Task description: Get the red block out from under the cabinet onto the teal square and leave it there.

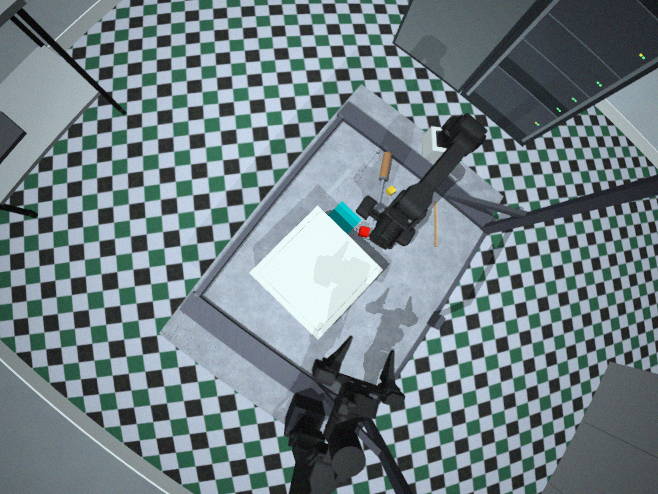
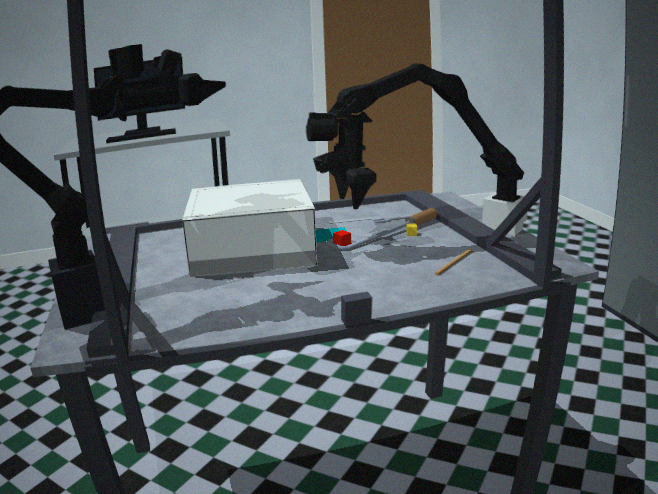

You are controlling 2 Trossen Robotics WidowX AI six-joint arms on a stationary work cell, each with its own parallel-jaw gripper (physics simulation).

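Pixels of known places: left gripper, fingertip midpoint: [image 1: 372,343] [image 2: 217,83]; right gripper, fingertip midpoint: [image 2: 348,204]; left arm's base at its link origin: [image 1: 304,426] [image 2: 72,261]; right arm's base at its link origin: [image 1: 444,139] [image 2: 506,197].
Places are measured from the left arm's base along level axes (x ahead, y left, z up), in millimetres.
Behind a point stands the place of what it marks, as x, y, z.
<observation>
The red block [image 1: 364,231] {658, 26, -87} [image 2: 341,238] {647, 8, -94} sits on the table just outside the white cabinet [image 1: 302,271] {444, 180, 16} [image 2: 249,239] {403, 4, -42}, beside the teal square [image 1: 347,213] [image 2: 336,231] and off it. Part of the square is in the cabinet's shadow. A metal rod tool with a wooden handle [image 1: 385,165] {925, 37, -86} [image 2: 423,215] {923, 21, -90} lies with its bent far end close around the block. My right gripper [image 1: 378,215] {669, 6, -10} [image 2: 349,201] {669, 6, -10} is open and empty, pointing down above the table near the block. My left gripper [image 1: 370,345] {353, 0, 309} [image 2: 207,82] {353, 0, 309} is open and empty, raised high, well away from the block.
A small yellow block [image 1: 391,189] {849, -17, -94} [image 2: 411,229] {840, -27, -101} lies beside the tool's rod. A thin orange stick [image 1: 436,225] {795, -236, -111} [image 2: 453,262] {791, -239, -114} lies farther to the right. A raised dark rim [image 1: 255,348] [image 2: 255,348] runs around the work area, and frame posts [image 2: 551,132] {855, -450, 212} rise at the table's edge.
</observation>
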